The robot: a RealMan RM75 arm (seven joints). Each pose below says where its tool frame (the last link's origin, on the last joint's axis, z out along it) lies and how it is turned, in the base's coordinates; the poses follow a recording.
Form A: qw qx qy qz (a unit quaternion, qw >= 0); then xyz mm.
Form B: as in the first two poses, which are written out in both.
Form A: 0.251, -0.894, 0.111, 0.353, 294, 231, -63
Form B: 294, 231, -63, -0.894, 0.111, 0.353, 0.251
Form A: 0.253, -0.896, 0.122, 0.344, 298, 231, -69
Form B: 298, 231, -69, -0.896, 0.122, 0.344, 0.253
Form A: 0.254, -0.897, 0.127, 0.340, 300, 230, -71
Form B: 300, 230, -71, -0.897, 0.127, 0.340, 0.254
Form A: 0.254, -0.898, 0.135, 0.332, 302, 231, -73
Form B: 302, 231, -73, -0.898, 0.135, 0.332, 0.254
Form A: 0.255, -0.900, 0.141, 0.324, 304, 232, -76
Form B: 304, 232, -76, -0.900, 0.141, 0.324, 0.255
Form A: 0.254, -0.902, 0.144, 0.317, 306, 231, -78
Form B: 306, 231, -78, -0.902, 0.144, 0.317, 0.254
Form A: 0.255, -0.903, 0.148, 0.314, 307, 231, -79
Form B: 307, 231, -79, -0.903, 0.148, 0.314, 0.255
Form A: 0.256, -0.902, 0.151, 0.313, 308, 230, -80
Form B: 308, 230, -80, -0.902, 0.151, 0.313, 0.256
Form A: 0.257, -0.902, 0.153, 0.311, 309, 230, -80
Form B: 309, 230, -80, -0.902, 0.153, 0.311, 0.257
